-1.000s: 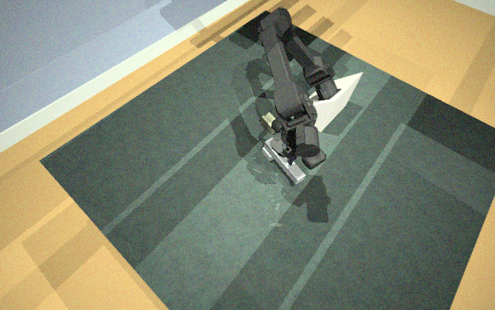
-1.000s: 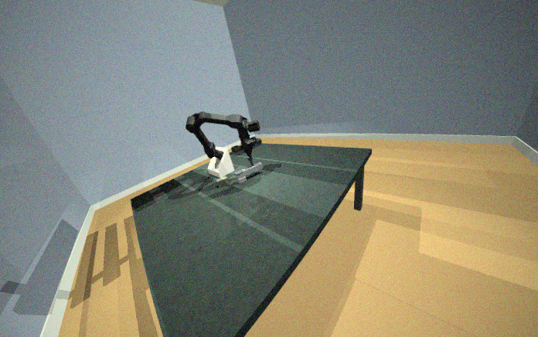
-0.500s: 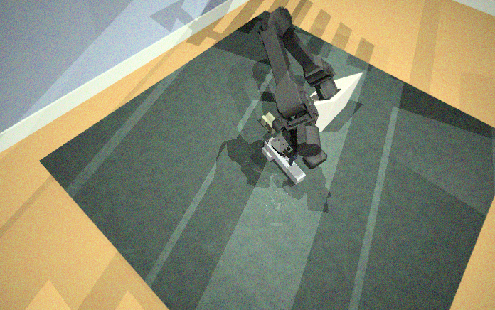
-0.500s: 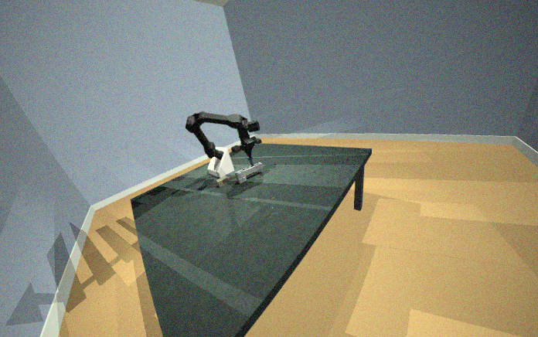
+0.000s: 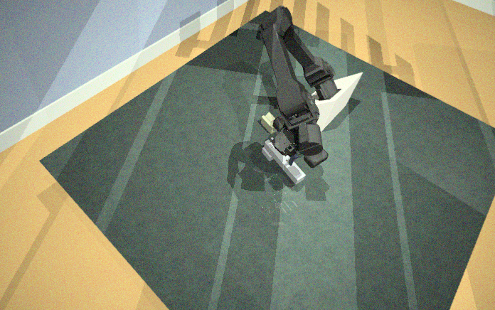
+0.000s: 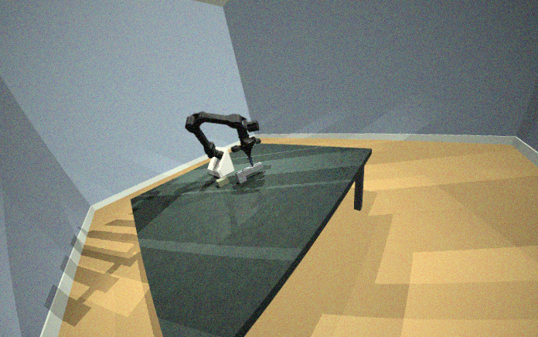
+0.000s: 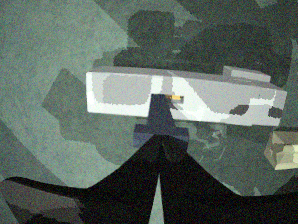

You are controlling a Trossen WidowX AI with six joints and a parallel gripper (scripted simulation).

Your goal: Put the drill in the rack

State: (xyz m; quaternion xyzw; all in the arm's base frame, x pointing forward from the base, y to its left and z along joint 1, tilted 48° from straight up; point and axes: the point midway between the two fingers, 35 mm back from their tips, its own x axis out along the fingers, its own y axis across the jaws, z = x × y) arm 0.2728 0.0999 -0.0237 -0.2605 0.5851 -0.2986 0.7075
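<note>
The dark blue key lies 30 mm below my gripper tip. Round my gripper tip: drill 50 mm to the right, 80 mm below; rack 90 mm behind, 190 mm to the right, 110 mm below.
</note>
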